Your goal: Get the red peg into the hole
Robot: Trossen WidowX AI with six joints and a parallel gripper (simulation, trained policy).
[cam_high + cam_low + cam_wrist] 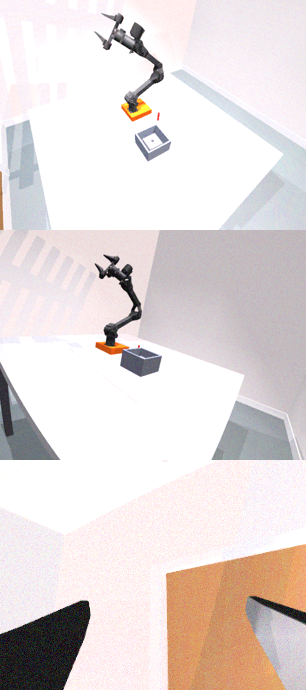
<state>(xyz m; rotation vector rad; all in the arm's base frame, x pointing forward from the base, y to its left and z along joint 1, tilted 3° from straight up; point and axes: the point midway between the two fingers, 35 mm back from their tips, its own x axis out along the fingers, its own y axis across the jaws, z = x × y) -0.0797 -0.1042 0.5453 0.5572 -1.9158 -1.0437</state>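
Now: the red peg 560 mm below my gripper tip, 270 mm ahead of it and 250 mm to the left of it. The rest, counted from my gripper tip: grey box (570 mm below, 450 mm ahead, 90 mm to the left).
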